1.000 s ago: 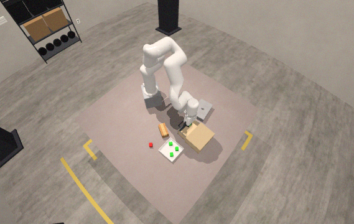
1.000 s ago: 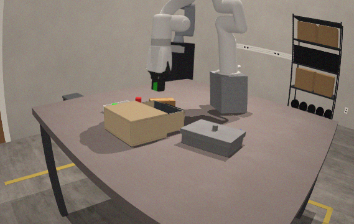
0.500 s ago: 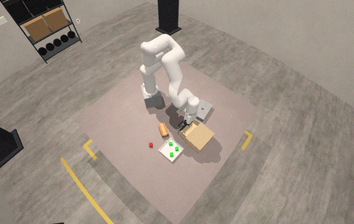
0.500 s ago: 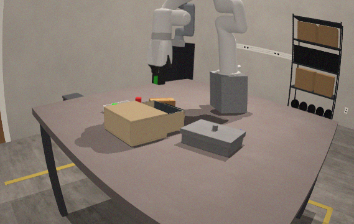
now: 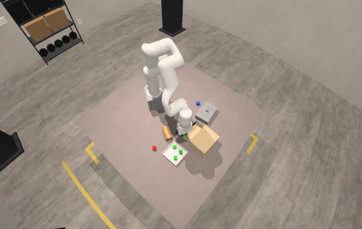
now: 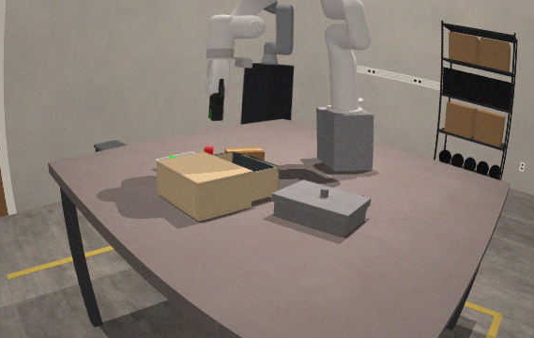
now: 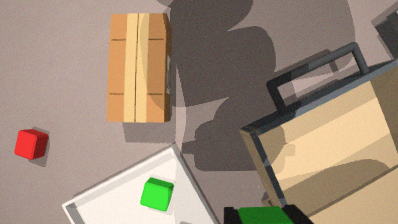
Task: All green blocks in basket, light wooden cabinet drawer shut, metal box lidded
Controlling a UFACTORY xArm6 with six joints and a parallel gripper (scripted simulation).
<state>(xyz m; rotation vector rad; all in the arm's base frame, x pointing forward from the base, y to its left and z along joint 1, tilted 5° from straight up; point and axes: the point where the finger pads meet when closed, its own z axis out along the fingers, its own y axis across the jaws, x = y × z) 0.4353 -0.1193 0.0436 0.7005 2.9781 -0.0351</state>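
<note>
Right now the white basket is 180 mm below my hand, 110 mm to the right of it and 20 mm ahead of it. The rest, counted from my hand: metal box: 350 mm to the left, 160 mm below, 30 mm behind; light wooden cabinet: 140 mm below, 110 mm to the left, 70 mm ahead; grey metal lid: 350 mm to the left, 140 mm below, 30 mm behind.
</note>
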